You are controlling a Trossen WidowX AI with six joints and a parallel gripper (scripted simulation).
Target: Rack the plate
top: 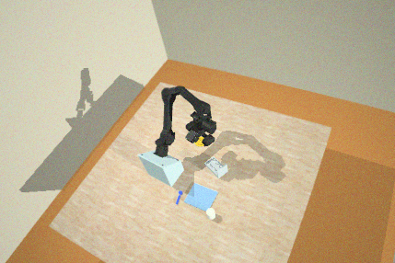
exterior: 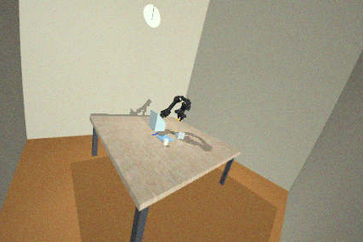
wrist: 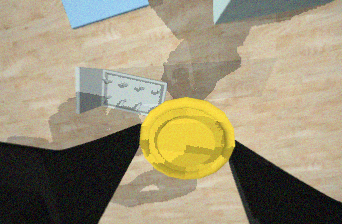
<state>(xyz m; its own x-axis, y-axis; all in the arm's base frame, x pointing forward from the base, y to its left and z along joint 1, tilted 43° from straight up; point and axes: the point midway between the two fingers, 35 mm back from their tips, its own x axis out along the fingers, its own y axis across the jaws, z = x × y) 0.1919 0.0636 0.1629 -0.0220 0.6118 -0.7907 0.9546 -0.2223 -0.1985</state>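
My gripper tip is 10 cm short of the grey dish rack, 3 cm to the left of it and 14 cm above it. From my gripper tip the other things lie so: yellow plate (1 cm above); then blue spoon (29 cm to the right, 16 cm below); then light blue mat (11 cm ahead, 23 cm to the right, 16 cm below).
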